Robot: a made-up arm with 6 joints.
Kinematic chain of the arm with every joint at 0, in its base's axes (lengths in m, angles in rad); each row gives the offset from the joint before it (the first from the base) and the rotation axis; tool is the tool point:
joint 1: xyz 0 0 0.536 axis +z
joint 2: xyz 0 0 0 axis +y
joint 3: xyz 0 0 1.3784 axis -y
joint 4: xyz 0 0 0 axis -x
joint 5: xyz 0.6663 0 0 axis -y
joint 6: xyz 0 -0.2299 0 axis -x
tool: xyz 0 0 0
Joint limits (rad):
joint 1: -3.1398..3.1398
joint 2: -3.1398..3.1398
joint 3: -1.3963..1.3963
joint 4: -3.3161..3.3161
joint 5: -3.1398..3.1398
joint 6: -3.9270..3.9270
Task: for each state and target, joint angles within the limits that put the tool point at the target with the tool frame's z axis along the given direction. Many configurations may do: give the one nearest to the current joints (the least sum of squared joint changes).
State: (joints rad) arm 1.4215 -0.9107 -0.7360 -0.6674 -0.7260 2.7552
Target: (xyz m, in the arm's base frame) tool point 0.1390 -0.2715 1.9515 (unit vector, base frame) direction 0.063 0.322 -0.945
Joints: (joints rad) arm 1.2100 -0.6224 -0.0998 -0.1869 -0.1941 3.2702
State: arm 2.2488 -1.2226 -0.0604 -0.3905 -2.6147 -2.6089
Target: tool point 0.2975 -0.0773 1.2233 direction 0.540 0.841 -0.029
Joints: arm 2.5798 -0.6990 -0.9478 -1.1541 -3.1398 -2.6946
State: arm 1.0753 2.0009 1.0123 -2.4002 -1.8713 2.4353
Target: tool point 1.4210 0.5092 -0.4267 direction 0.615 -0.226 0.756
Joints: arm 0.2907 1.7757 0.7448 -1.9285 -1.7646 1.9671
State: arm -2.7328 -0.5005 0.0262 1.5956 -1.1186 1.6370
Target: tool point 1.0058 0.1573 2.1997 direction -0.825 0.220 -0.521
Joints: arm -2.9318 -0.7987 0.4903 1.8151 -1.0553 1.9090
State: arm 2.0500 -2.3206 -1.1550 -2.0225 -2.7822 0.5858
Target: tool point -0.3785 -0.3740 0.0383 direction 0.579 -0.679 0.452
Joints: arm 1.1580 -2.3572 -1.3963 -2.5971 -2.0625 1.4029
